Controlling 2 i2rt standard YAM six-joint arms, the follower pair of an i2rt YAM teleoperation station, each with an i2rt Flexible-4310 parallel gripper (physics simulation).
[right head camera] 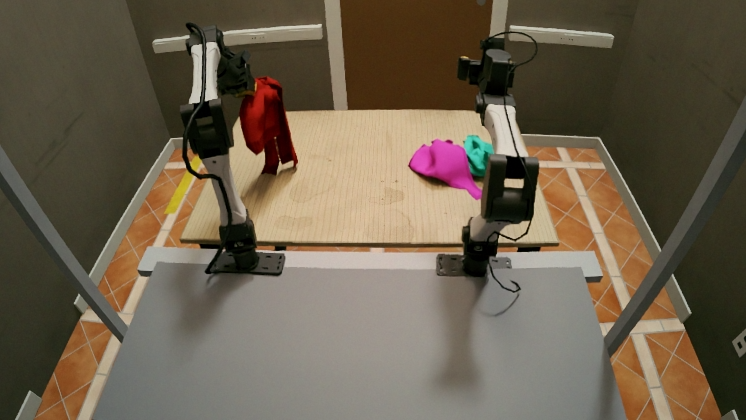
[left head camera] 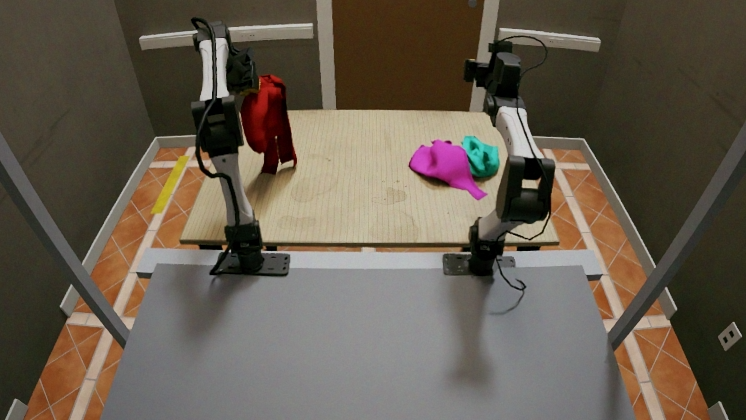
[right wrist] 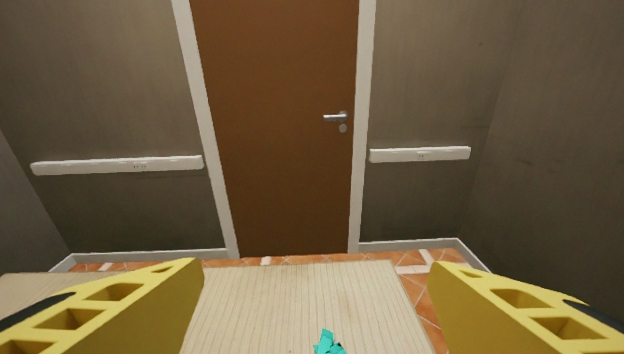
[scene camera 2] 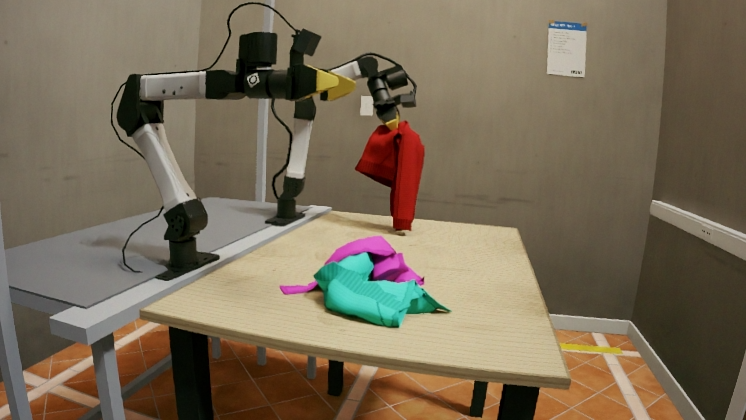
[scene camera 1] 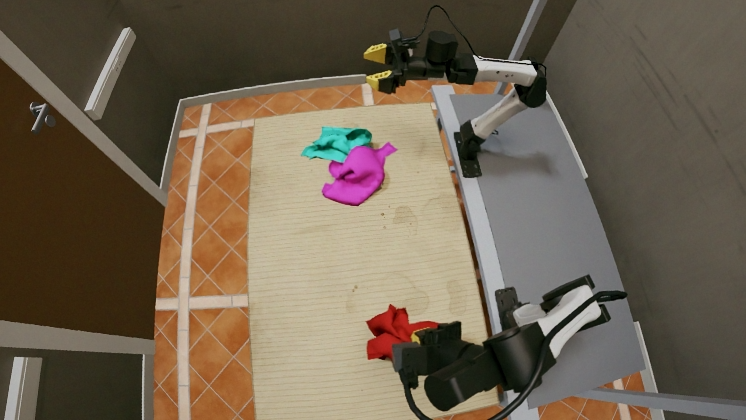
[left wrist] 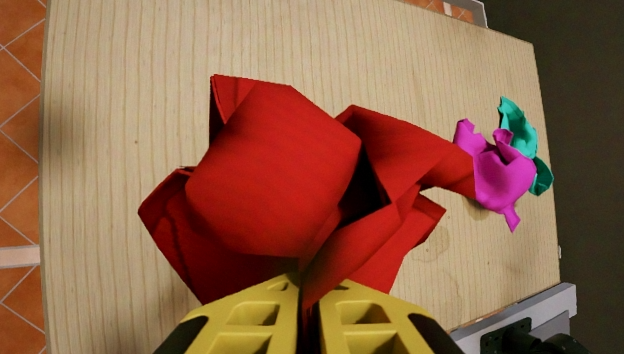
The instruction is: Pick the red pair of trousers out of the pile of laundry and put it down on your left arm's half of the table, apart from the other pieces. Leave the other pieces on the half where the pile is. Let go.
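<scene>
My left gripper is shut on the red trousers. They hang bunched from the fingertips over the left part of the table in the head views. Their lower end is close to the table top; whether it touches is unclear. A magenta piece lies crumpled on the other half, against a teal piece. My right gripper is open and empty, high up near the table's far right edge in the head views.
The two arms stand on a pale rail along the table's near edge in the head views, with a grey platform behind it. Grey posts rise at the sides. A brown door is in the wall beyond the table.
</scene>
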